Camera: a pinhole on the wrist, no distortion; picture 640 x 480 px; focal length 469.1 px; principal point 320.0 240.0 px. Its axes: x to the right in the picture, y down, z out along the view. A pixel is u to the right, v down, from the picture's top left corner.
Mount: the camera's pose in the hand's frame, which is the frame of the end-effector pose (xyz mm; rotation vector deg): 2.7 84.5 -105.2 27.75 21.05 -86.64
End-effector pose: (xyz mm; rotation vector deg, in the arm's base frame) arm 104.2 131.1 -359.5 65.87 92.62 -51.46
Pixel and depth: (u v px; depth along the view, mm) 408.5 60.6 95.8
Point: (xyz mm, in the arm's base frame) 118.6 158.5 -311.9
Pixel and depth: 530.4 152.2 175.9
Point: 39.2 97.0 -319.2
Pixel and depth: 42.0 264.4 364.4
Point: 267.5 -139.4 -450.1
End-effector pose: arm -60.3 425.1 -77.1 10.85 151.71 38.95
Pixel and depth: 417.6 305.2 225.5
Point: -54.5 394.6 -171.8
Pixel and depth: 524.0 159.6 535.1
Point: 125.5 154.4 -407.3
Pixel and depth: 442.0 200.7 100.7
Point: -63.2 416.7 -41.4
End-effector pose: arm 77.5 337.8 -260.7 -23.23 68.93 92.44
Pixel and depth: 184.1 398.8 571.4
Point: 218.1 824.3 -197.0
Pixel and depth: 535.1 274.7 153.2
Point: 119.7 330.4 -297.2
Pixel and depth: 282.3 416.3 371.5
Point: 171.7 597.3 -284.2
